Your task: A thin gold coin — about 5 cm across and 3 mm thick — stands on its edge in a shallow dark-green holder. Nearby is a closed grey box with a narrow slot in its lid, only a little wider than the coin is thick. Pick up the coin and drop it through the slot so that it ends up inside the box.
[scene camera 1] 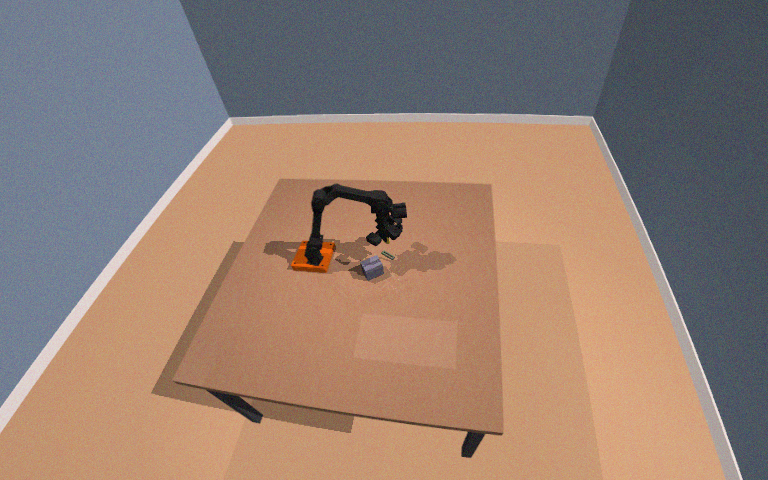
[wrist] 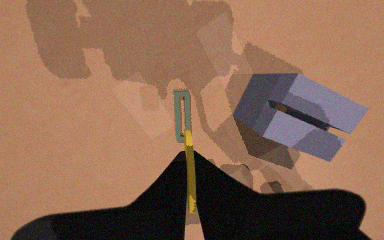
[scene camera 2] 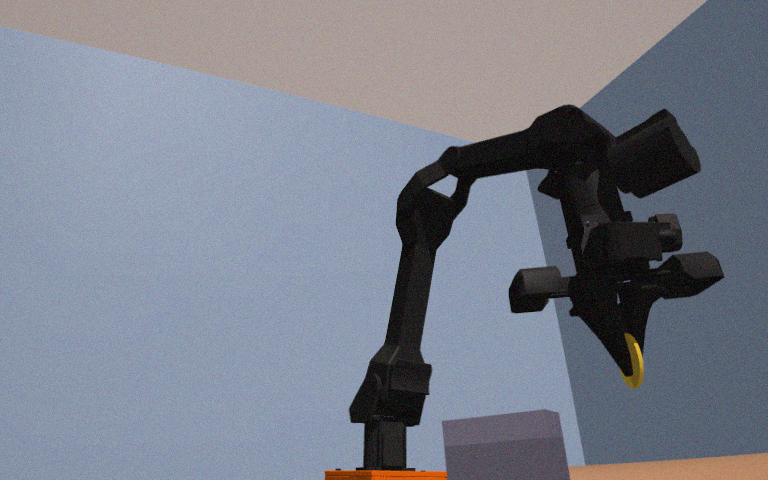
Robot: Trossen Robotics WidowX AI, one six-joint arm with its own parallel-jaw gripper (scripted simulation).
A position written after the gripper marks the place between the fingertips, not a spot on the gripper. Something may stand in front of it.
Note:
The gripper [scene camera 2: 633, 375] holds a thin gold coin.
The gripper also shows in the wrist view [wrist: 187, 156].

